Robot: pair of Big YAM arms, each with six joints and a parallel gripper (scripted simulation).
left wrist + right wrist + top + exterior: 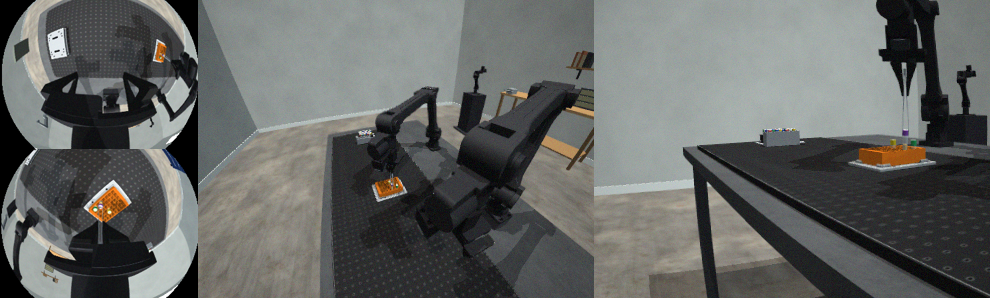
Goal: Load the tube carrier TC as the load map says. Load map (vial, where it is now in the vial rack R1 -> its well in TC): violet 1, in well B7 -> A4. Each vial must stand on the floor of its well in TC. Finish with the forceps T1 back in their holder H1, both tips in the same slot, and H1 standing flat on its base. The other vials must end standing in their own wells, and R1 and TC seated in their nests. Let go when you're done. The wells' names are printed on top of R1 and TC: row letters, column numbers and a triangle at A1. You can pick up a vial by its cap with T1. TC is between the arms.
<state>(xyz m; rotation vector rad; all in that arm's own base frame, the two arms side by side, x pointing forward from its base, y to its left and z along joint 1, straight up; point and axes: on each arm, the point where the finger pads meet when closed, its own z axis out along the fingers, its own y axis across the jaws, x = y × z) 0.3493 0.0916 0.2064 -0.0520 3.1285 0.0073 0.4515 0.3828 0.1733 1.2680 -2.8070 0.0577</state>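
Now: right hand 10 mm short of the orange tube carrier, 40 mm to the left of it and 140 mm above it.
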